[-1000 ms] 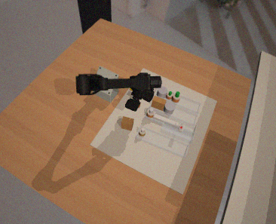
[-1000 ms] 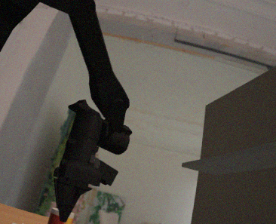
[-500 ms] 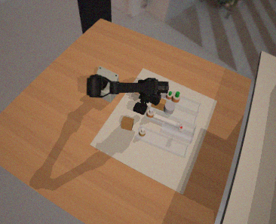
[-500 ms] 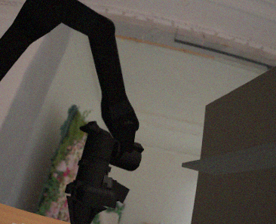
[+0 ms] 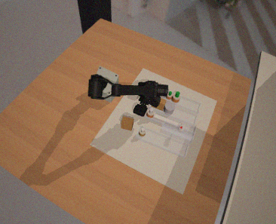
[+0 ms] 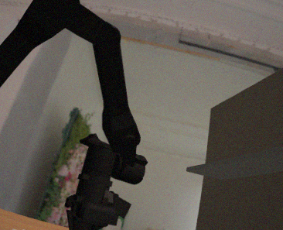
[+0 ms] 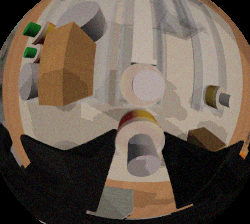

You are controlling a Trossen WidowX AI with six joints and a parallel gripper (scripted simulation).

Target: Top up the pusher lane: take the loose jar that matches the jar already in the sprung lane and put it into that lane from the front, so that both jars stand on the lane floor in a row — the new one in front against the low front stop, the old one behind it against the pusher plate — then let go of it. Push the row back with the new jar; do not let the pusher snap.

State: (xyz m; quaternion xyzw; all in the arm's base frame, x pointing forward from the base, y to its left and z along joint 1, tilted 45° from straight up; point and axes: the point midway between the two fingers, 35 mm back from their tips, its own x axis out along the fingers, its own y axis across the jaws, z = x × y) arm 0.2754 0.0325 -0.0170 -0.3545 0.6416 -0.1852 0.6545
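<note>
Now: the brown box 90 mm to the left of my gripper tip, 50 mm ahead of it and 10 mm below it. Round my gripper tip: clear lane rack (200 mm ahead, 30 mm below, 20 mm to the left); pale pusher part (160 mm ahead).
</note>
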